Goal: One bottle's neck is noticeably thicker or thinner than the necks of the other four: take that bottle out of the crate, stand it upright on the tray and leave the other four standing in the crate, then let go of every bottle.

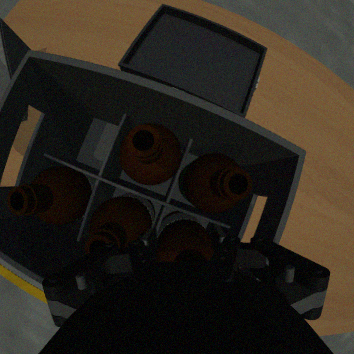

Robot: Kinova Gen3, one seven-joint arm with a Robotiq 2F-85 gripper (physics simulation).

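The dark crate holds five brown bottles in its compartments. One bottle is in the back middle, one bottle at the back right, one bottle at the front left, one bottle in the front middle and one bottle at the front right. My gripper is open, its fingertips on either side of the front-right bottle as seen from above, holding nothing. That bottle's neck is mostly hidden by the gripper. I cannot tell which neck differs. The dark tray lies beyond the crate, with no bottle on it.
The crate's back-left compartment has no bottle. Thin dividers separate the compartments, and high walls surround them. A dark panel stands at the upper left. The wooden table extends to the right. A yellow strip shows at the lower left.
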